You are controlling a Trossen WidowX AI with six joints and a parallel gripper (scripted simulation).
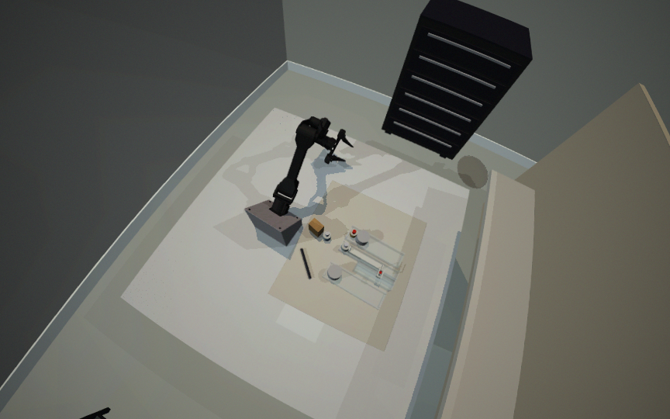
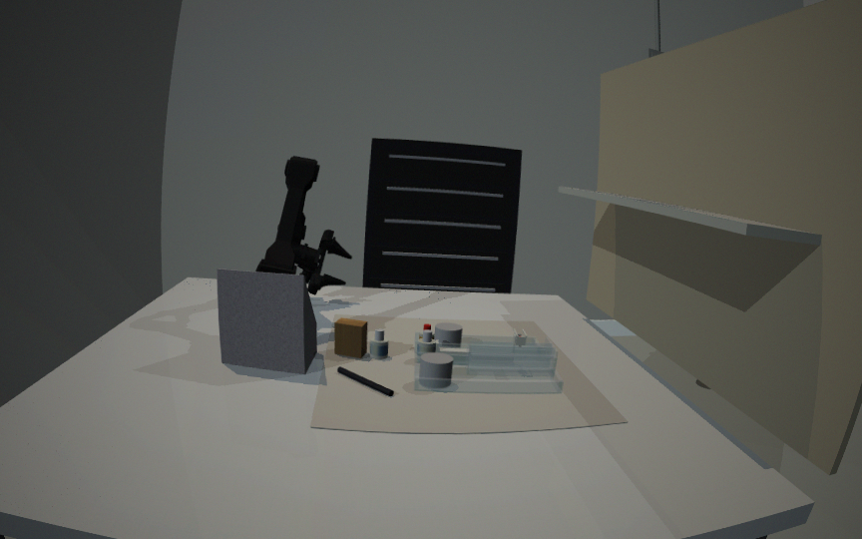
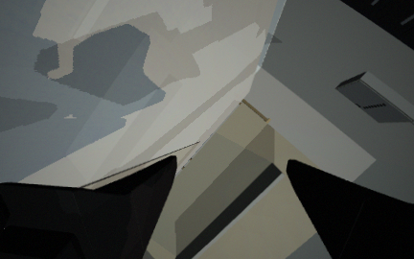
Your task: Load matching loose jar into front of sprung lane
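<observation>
Right now the brown box is 80 mm ahead of my gripper tip, 420 mm to the right of it and 60 mm below it. Also, from my gripper tip: black pen (130 mm ahead, 570 mm to the right, 90 mm below); then pusher lane rack (390 mm ahead, 430 mm to the right, 70 mm below); then pusher plate (350 mm ahead, 440 mm to the right, 40 mm below).
</observation>
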